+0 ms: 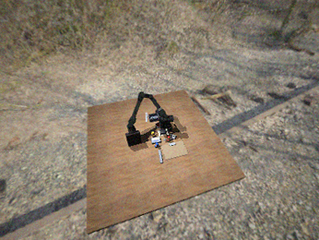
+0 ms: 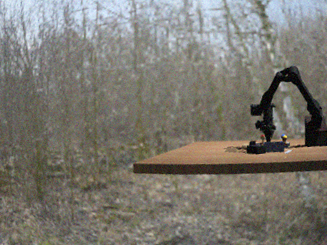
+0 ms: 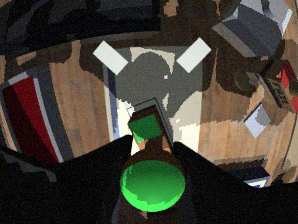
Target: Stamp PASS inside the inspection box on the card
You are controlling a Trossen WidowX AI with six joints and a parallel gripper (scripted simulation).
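Now: gripper tip right at the green-knobbed stamp. Also, from my gripper tip: card 1 cm ahead, 3 cm below; long black block 8 cm ahead, 7 cm to the left, 1 cm below; red ink pad 11 cm to the left, 2 cm below.
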